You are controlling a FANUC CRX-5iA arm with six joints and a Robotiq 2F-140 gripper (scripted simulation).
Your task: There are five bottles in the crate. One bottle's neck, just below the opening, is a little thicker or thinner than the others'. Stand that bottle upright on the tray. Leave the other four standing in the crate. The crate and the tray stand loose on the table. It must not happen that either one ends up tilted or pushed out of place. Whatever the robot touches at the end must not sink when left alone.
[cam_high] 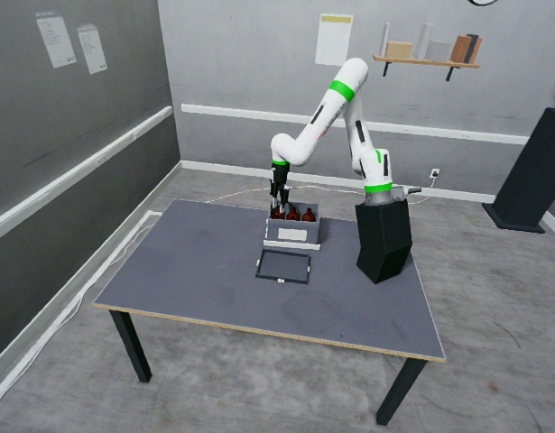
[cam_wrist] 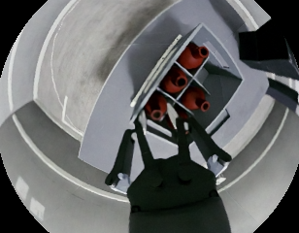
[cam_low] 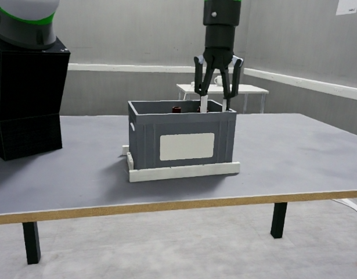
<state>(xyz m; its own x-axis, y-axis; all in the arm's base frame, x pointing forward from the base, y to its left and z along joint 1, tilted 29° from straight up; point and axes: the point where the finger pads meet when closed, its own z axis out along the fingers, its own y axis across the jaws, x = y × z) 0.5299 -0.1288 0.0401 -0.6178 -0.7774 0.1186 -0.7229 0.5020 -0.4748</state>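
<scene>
Right now my hand is 90 mm past the grey crate, 40 mm to the right of it and 90 mm above it. Also, from my hand: dark tray: 80 mm behind, 300 mm to the left, 160 mm below.
</scene>
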